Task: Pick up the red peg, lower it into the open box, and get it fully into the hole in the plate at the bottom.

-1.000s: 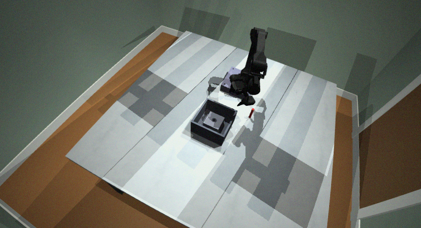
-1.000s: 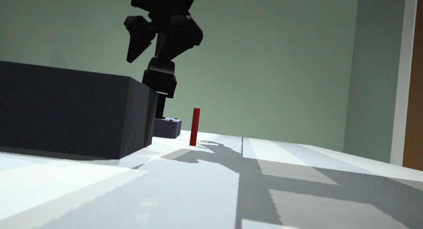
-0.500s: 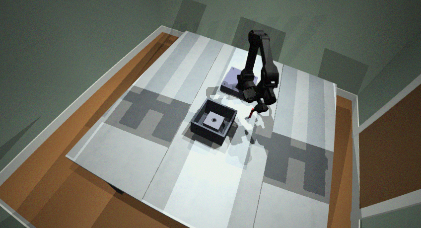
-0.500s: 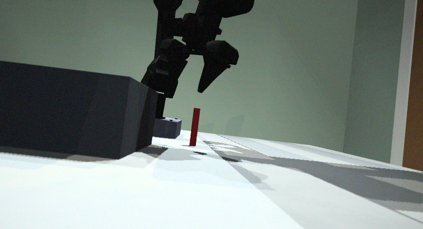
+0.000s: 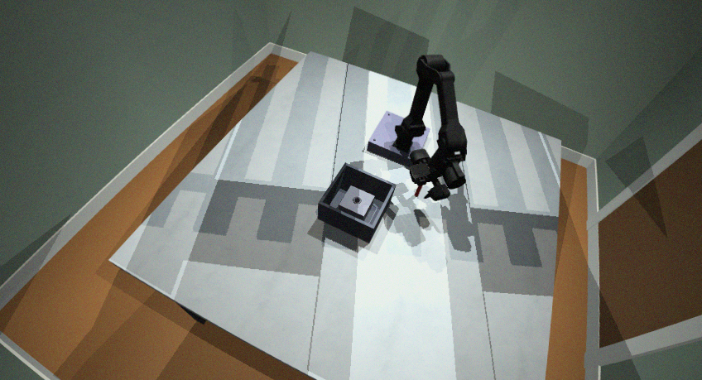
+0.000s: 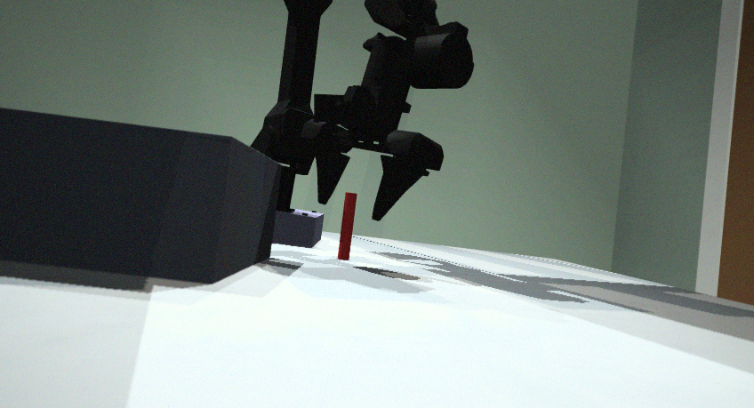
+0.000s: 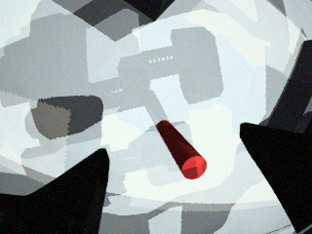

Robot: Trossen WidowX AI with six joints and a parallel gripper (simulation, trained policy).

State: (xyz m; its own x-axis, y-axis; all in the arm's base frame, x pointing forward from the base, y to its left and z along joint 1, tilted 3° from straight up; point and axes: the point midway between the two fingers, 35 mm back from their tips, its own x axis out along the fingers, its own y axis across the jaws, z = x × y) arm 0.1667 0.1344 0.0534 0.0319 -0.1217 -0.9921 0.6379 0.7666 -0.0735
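My gripper tip is 20 mm above the red peg and 10 mm past it. Round my gripper tip: grey plate: 160 mm to the right, 160 mm ahead, 10 mm below; dark box: 160 mm to the right, 160 mm ahead, 30 mm below.
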